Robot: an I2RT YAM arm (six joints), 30 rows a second.
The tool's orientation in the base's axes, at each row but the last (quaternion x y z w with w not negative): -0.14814, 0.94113, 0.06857, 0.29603; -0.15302, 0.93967, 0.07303, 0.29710; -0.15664, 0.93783, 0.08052, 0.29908; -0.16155, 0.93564, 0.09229, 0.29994; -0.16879, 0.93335, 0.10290, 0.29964; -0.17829, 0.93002, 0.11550, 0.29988; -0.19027, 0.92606, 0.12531, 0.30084; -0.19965, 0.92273, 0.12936, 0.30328; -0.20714, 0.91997, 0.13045, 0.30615; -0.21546, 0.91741, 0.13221, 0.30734
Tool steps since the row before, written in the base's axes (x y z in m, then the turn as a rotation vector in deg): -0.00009, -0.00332, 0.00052, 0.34, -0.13, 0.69; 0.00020, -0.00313, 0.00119, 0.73, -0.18, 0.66; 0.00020, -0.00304, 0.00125, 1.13, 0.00, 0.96; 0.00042, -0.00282, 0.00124, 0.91, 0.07, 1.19; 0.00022, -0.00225, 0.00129, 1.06, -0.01, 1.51; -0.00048, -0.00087, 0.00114, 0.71, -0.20, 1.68; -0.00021, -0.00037, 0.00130, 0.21, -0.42, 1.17; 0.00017, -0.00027, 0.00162, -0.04, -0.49, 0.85; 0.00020, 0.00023, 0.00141, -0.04, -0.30, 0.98; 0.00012, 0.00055, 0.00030, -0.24, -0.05, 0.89
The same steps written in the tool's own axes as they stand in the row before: 0.00056, -0.00309, -0.00119, -0.63, -0.20, -0.41; -0.00008, -0.00296, -0.00157, -0.91, -0.38, -0.19; -0.00014, -0.00285, -0.00165, -1.44, -0.33, -0.17; -0.00036, -0.00268, -0.00153, -1.42, -0.17, -0.45; -0.00036, -0.00204, -0.00158, -1.70, -0.27, -0.65; -0.00009, -0.00048, -0.00143, -1.49, -0.29, -1.03; -0.00053, -0.00009, -0.00126, -0.75, -0.33, -0.96; -0.00104, -0.00012, -0.00128, -0.35, -0.32, -0.86; -0.00109, 0.00027, -0.00091, -0.49, -0.13, -0.89; -0.00045, 0.00046, 0.00003, -0.36, 0.17, -0.83
